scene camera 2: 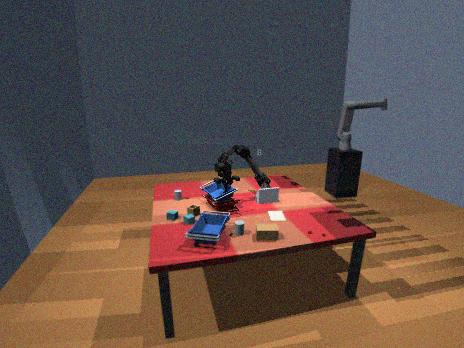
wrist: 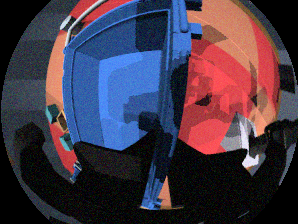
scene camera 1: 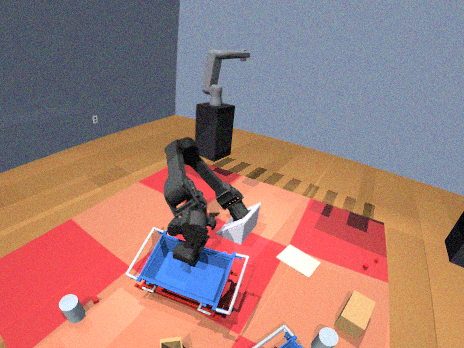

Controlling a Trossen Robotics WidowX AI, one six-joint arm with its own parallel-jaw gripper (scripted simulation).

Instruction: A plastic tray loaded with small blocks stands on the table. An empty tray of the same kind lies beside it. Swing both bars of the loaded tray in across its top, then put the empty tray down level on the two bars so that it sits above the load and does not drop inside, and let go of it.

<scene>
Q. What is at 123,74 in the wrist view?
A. A blue tray.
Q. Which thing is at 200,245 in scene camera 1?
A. The gripper.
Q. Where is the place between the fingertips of the gripper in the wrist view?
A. At 159,132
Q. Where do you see a blue tray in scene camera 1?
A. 204,281
</scene>
